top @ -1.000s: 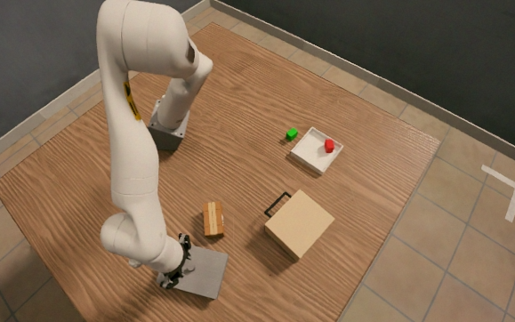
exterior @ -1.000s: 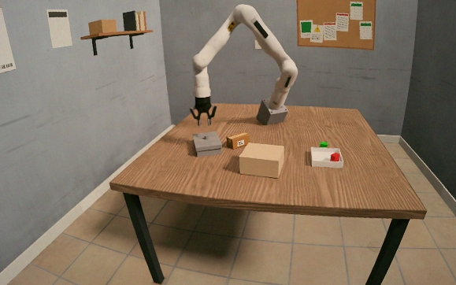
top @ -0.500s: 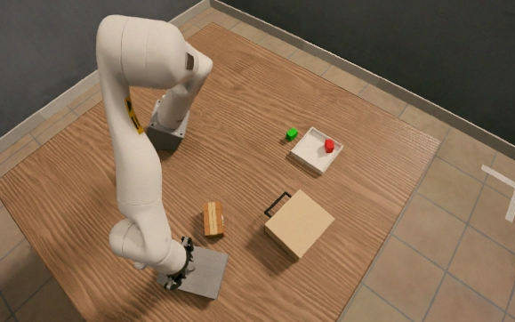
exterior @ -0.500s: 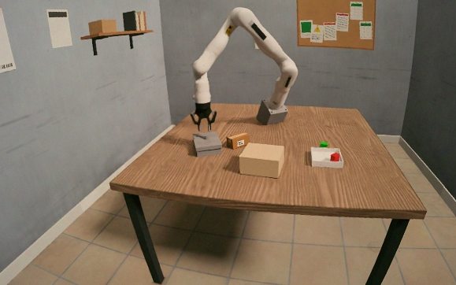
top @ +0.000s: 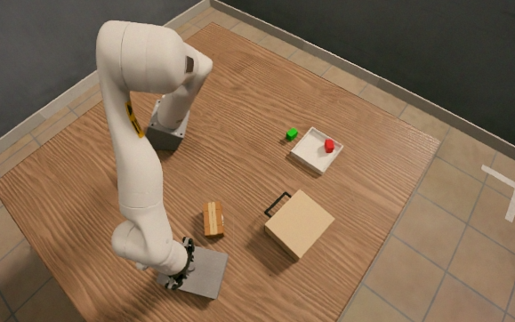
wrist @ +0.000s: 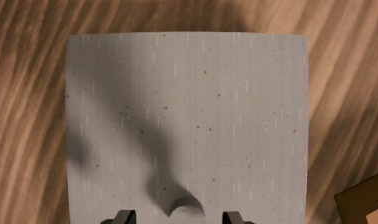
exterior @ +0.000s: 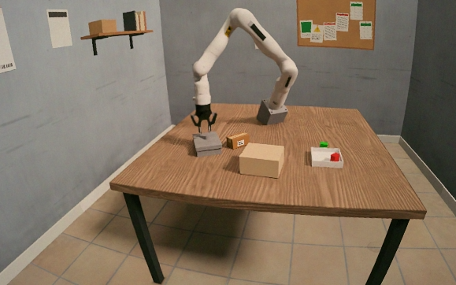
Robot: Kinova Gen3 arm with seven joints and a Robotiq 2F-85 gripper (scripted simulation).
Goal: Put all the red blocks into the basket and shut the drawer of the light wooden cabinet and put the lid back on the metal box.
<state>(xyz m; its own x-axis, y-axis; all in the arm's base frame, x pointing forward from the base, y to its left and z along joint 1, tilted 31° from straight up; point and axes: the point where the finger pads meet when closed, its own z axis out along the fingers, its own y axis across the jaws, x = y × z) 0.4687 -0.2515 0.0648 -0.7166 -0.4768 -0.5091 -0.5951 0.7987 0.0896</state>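
My hand is 60 mm above the grey lid. The rest, counted from my hand: grey metal box 80 mm below; blue block 80 mm behind, 120 mm to the left, 90 mm below; brown cardboard box 100 mm behind, 140 mm to the left, 70 mm below.
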